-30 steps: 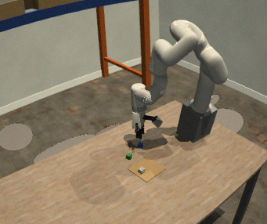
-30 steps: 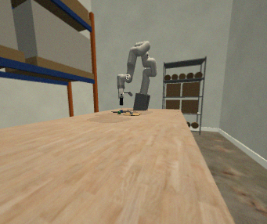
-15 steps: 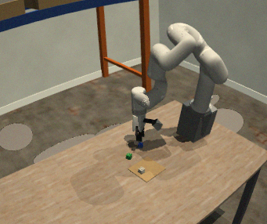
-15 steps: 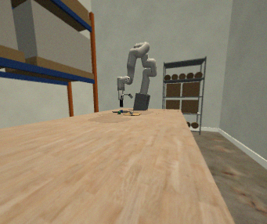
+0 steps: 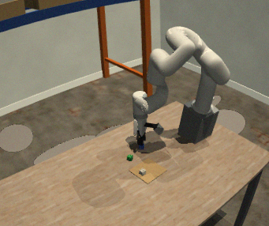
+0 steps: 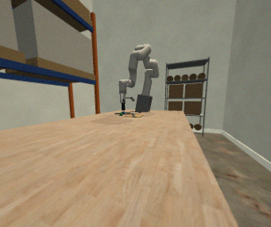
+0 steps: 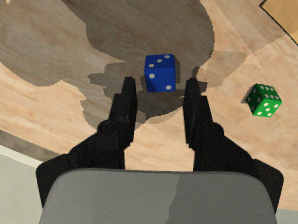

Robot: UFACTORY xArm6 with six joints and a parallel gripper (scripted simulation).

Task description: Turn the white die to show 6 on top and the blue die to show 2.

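Now: hand 5 cm above the blue die. Round my hand: green die: 11 cm ahead, 5 cm below, 2 cm to the left; tan mat: 15 cm to the left, 12 cm ahead, 6 cm below; white die: 15 cm to the left, 15 cm ahead, 4 cm below.
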